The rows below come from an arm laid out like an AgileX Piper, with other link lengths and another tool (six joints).
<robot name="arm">
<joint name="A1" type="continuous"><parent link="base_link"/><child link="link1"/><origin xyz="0 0 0.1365" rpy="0 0 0"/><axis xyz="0 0 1"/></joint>
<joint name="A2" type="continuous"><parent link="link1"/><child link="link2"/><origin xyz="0 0 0" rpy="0 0 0"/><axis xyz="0 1 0"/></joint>
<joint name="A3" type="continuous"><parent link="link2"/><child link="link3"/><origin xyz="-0.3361 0 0.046" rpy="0 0 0"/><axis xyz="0 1 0"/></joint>
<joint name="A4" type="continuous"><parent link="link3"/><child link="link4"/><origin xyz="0.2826 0 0.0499" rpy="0 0 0"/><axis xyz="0.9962 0 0.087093"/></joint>
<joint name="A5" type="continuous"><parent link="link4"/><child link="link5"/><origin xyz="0 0 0" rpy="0 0 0"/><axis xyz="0 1 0"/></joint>
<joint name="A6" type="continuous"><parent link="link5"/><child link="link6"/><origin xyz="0.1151 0 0.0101" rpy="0 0 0"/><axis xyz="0.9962 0 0.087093"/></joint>
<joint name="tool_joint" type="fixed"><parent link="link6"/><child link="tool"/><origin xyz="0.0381 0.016 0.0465" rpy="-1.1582 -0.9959 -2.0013"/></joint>
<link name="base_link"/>
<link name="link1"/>
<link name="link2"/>
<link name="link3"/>
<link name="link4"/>
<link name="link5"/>
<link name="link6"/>
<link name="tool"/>
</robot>
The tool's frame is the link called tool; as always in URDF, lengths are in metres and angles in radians. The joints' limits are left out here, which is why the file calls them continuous.
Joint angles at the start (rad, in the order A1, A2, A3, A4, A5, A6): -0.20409 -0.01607 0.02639 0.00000 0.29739 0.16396
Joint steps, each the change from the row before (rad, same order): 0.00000 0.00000 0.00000 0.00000 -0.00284 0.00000; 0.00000 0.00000 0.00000 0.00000 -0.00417 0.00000; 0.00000 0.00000 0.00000 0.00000 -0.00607 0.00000; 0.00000 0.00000 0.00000 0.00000 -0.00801 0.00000; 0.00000 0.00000 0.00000 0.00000 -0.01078 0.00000; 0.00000 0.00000 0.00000 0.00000 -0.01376 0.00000; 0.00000 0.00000 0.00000 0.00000 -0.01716 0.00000; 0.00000 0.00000 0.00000 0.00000 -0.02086 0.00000; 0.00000 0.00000 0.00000 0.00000 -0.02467 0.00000; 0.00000 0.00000 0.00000 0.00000 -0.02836 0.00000; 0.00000 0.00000 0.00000 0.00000 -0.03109 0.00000; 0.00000 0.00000 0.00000 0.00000 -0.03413 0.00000; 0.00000 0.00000 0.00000 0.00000 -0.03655 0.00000; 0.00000 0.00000 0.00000 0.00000 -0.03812 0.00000; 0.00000 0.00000 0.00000 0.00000 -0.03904 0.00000; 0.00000 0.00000 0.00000 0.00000 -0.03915 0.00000
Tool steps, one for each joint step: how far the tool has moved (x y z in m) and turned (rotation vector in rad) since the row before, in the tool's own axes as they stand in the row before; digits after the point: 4 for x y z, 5 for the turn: 0.0004 -0.0003 -0.0001 0.00178 0.00219 0.00028; 0.0005 -0.0004 -0.0001 0.00262 0.00322 0.00040; 0.0008 -0.0006 -0.0002 0.00381 0.00469 0.00059; 0.0010 -0.0008 -0.0002 0.00502 0.00619 0.00078; 0.0014 -0.0011 -0.0003 0.00676 0.00833 0.00105; 0.0017 -0.0014 -0.0004 0.00863 0.01063 0.00134; 0.0022 -0.0017 -0.0005 0.01076 0.01326 0.00167; 0.0027 -0.0021 -0.0006 0.01308 0.01612 0.00203; 0.0031 -0.0025 -0.0007 0.01547 0.01906 0.00240; 0.0036 -0.0028 -0.0008 0.01779 0.02192 0.00275; 0.0039 -0.0031 -0.0009 0.01950 0.02403 0.00302; 0.0043 -0.0034 -0.0010 0.02141 0.02638 0.00331; 0.0046 -0.0036 -0.0011 0.02292 0.02825 0.00355; 0.0048 -0.0038 -0.0011 0.02391 0.02946 0.00370; 0.0050 -0.0039 -0.0011 0.02449 0.03017 0.00379; 0.0050 -0.0039 -0.0011 0.02455 0.03025 0.00380
